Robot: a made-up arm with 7 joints. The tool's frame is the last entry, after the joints.
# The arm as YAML. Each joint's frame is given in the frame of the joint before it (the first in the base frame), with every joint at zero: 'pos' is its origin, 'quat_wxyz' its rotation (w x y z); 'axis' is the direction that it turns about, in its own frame. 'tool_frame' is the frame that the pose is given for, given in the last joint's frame.
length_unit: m
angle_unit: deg
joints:
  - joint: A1
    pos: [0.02, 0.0, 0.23]
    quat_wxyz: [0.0, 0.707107, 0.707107, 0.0]
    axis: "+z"
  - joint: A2
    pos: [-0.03, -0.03, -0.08]
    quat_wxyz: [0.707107, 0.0, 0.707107, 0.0]
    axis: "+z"
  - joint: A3
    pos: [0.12, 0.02, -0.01]
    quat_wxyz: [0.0, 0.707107, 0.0, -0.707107]
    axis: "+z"
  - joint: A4
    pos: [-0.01, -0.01, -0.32]
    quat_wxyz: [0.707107, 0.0, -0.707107, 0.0]
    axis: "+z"
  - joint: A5
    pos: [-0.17, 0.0, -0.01]
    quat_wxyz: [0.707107, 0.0, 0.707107, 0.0]
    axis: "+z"
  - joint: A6
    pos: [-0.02, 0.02, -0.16]
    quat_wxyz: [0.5, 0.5, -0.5, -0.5]
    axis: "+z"
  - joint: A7
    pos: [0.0, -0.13, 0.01]
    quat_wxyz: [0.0, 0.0, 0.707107, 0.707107]
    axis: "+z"
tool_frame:
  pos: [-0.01, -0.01, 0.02]
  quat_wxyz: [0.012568, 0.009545, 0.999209, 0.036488]
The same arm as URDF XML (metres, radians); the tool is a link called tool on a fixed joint. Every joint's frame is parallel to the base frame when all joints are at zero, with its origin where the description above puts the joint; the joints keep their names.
<robot name="arm">
<link name="base"/>
<link name="link1"/>
<link name="link2"/>
<link name="link3"/>
<link name="link4"/>
<link name="link5"/>
<link name="link6"/>
<link name="link7"/>
<link name="tool"/>
<joint name="A1" type="continuous"><parent link="base"/><child link="link1"/><origin xyz="0.0200 0.0000 0.2300"/><axis xyz="0 0 -1"/></joint>
<joint name="A2" type="continuous"><parent link="link1"/><child link="link2"/><origin xyz="-0.0300 -0.0300 0.0800"/><axis xyz="0 1 0"/></joint>
<joint name="A3" type="continuous"><parent link="link2"/><child link="link3"/><origin xyz="0.0200 -0.0100 0.1200"/><axis xyz="0 0 -1"/></joint>
<joint name="A4" type="continuous"><parent link="link3"/><child link="link4"/><origin xyz="0.0100 0.0100 0.3200"/><axis xyz="0 1 0"/></joint>
<joint name="A5" type="continuous"><parent link="link4"/><child link="link5"/><origin xyz="0.0000 -0.0100 0.1700"/><axis xyz="0 0 -1"/></joint>
<joint name="A6" type="continuous"><parent link="link5"/><child link="link6"/><origin xyz="-0.0200 0.0200 0.1600"/><axis xyz="0 1 0"/></joint>
<joint name="A7" type="continuous"><parent link="link6"/><child link="link7"/><origin xyz="0.0000 0.0100 0.1300"/><axis xyz="0 0 -1"/></joint>
<joint name="tool_fixed" type="fixed"><parent link="link7"/><child link="tool"/><origin xyz="0.0100 -0.0100 -0.0200" rpy="-0.0732 -0.0244 0.0200"/></joint>
</robot>

